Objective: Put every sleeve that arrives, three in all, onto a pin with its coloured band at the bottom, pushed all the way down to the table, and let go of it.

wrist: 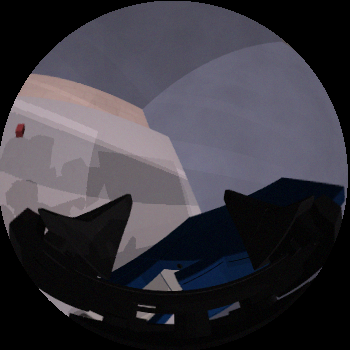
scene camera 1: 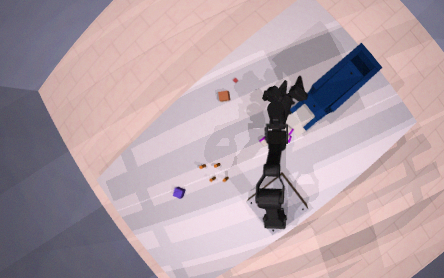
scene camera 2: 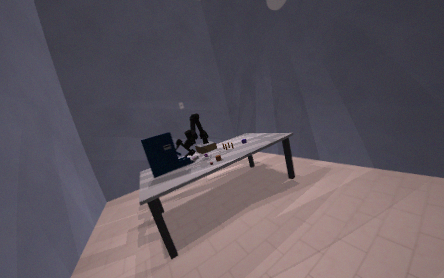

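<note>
Four orange pins stand on the table; one pin (scene camera 1: 217,165) (scene camera 2: 229,145) is at the back of the group in the first scene view. Small magenta pieces show beside the arm's forearm: one magenta piece (scene camera 1: 262,140) on its left, another magenta piece (scene camera 1: 291,132) on its right. A magenta spot (scene camera 2: 206,155) also shows in the second scene view. They look like sleeve bands; pale sleeve bodies and which end is down are too small to tell, and the arm partly covers them. My gripper (scene camera 1: 293,80) (wrist: 178,197) is open and empty, above the table beside the blue chute, away from the pins.
The blue chute (scene camera 1: 337,87) (scene camera 2: 160,155) (wrist: 200,242) stands on the table (scene camera 1: 150,165). An orange cube (scene camera 1: 223,96) (scene camera 2: 218,158), a small red cube (scene camera 1: 235,80) (scene camera 2: 211,163) (wrist: 20,130) and a purple cube (scene camera 1: 179,192) (scene camera 2: 244,141) lie on the table.
</note>
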